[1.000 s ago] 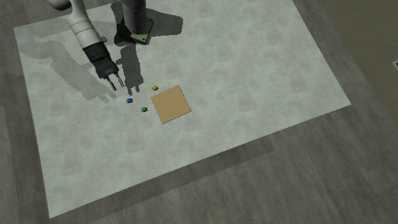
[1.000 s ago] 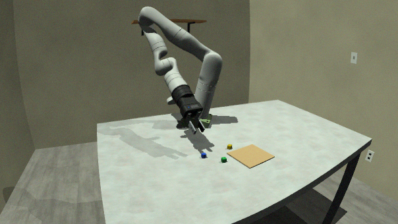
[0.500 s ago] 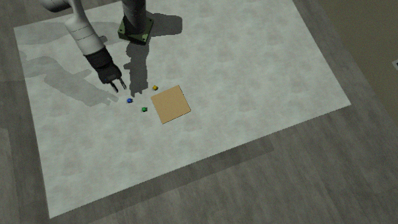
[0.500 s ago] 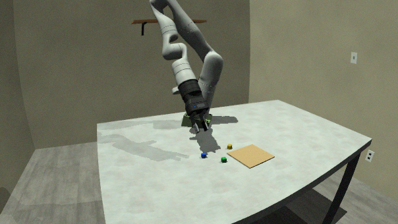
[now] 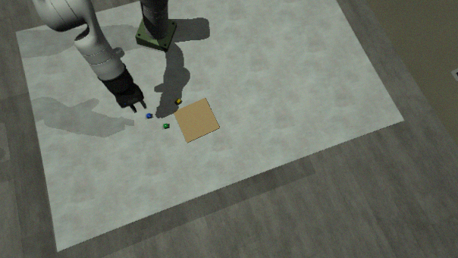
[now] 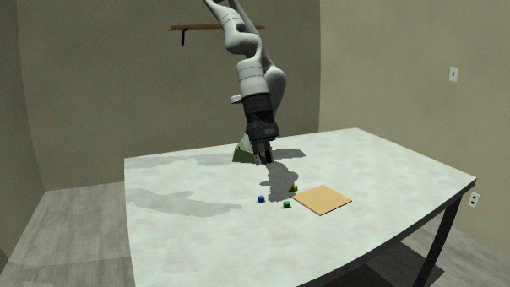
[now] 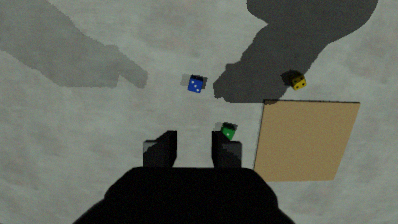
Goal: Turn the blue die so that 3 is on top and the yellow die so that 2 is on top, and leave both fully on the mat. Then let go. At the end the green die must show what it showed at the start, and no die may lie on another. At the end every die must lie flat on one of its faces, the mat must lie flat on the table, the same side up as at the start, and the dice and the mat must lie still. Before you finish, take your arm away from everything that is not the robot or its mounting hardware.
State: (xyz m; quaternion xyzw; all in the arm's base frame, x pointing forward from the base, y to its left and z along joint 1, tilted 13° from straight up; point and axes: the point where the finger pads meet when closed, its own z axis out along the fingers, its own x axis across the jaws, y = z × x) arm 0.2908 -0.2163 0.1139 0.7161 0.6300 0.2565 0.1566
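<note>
The blue die lies 13 cm below my hand. Round my hand: yellow die (13 cm to the left, 13 cm below); then tan mat (10 cm ahead, 15 cm to the left, 14 cm below); then green die (7 cm ahead, 4 cm to the left, 13 cm below).
</note>
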